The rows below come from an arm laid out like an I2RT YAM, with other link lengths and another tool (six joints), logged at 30 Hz.
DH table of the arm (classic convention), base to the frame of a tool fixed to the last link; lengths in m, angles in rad. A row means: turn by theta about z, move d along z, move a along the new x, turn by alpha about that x. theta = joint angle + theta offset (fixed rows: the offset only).
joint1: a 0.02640, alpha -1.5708, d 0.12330, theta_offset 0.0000
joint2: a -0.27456, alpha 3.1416, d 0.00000, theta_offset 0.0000
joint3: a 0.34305, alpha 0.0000, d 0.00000, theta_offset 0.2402
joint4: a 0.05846, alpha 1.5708, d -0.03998, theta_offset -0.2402
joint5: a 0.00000, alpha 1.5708, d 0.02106, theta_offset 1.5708
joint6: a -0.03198, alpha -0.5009, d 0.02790, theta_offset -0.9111
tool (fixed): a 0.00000, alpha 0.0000, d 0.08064, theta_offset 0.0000
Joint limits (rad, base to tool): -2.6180..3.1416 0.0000..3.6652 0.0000..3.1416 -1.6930..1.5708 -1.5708..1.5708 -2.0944..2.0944
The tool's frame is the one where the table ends.
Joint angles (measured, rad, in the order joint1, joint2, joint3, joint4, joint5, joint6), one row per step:
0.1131 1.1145 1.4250 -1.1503 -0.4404 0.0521
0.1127 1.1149 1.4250 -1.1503 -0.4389 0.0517
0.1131 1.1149 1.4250 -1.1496 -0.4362 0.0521
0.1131 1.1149 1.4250 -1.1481 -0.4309 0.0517
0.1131 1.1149 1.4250 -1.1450 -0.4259 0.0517
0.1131 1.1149 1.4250 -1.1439 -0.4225 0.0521
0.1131 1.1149 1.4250 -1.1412 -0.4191 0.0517
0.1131 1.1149 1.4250 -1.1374 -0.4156 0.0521
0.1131 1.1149 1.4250 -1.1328 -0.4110 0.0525
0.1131 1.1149 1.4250 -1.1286 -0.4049 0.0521
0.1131 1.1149 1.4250 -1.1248 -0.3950 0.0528
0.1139 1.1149 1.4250 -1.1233 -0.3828 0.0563
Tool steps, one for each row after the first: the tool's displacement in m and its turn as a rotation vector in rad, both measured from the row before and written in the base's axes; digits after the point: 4 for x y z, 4 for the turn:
0.0002 -0.0002 -0.0001 -0.0014 0.0001 -0.0011
0.0001 -0.0001 0.0000 -0.0017 -0.0007 -0.0017
0.0004 -0.0005 -0.0001 -0.0040 -0.0021 -0.0033
0.0007 -0.0004 0.0000 -0.0033 -0.0035 -0.0034
0.0003 -0.0003 0.0000 -0.0022 -0.0012 -0.0026
0.0005 -0.0003 0.0000 -0.0024 -0.0032 -0.0020
0.0007 -0.0002 0.0001 -0.0019 -0.0039 -0.0026
0.0009 -0.0003 0.0001 -0.0026 -0.0048 -0.0034
0.0009 -0.0005 0.0001 -0.0042 -0.0049 -0.0039
0.0009 -0.0008 0.0000 -0.0063 -0.0043 -0.0072
0.0005 -0.0007 -0.0002 -0.0066 -0.0009 -0.0099

